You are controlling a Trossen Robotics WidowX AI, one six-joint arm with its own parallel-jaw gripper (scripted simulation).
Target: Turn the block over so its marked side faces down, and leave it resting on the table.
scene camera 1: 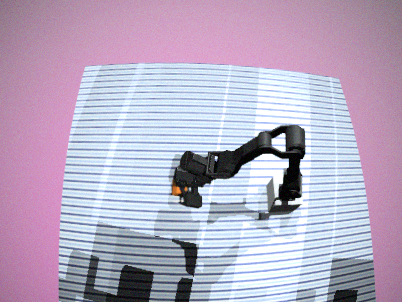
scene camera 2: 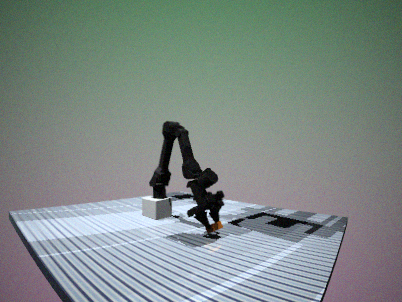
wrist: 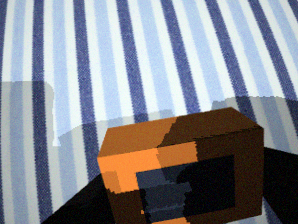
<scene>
The gripper holds an orange block.
The gripper shows as well in scene camera 1 and in the wrist view.
</scene>
